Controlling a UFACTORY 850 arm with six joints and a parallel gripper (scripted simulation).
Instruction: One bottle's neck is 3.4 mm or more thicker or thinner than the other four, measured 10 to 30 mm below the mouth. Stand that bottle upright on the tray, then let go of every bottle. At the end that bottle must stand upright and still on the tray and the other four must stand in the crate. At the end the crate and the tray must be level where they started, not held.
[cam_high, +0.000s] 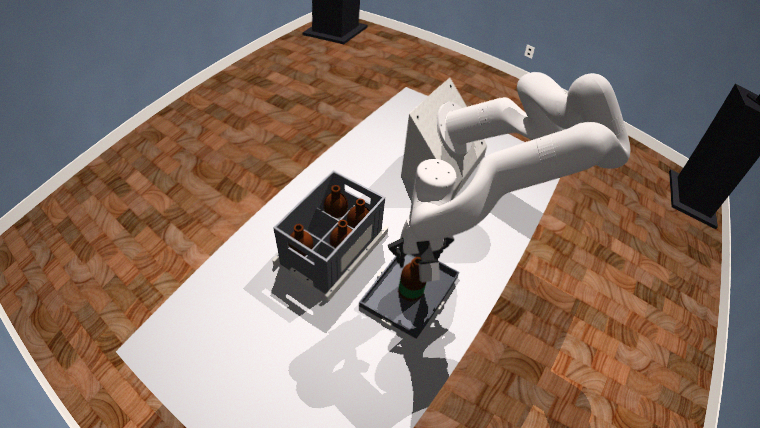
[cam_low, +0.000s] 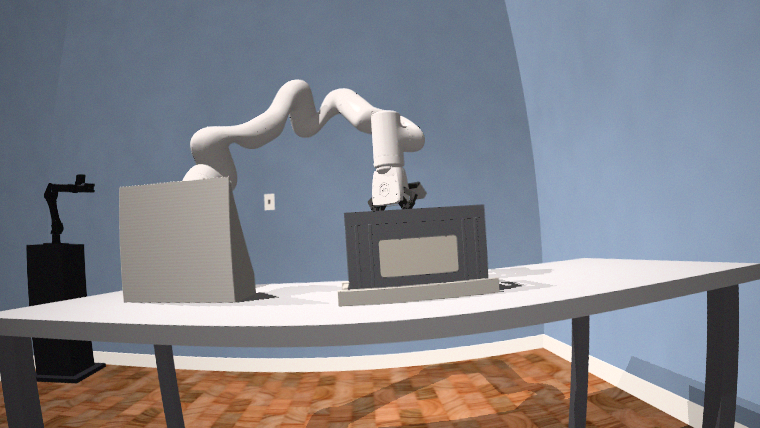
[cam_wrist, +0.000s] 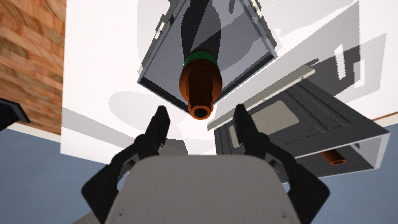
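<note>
My hand is 80 mm above the bottle. Round my hand: dark grey crate: 20 mm behind, 270 mm to the right, 80 mm below; then dark tray: 150 mm below.
</note>
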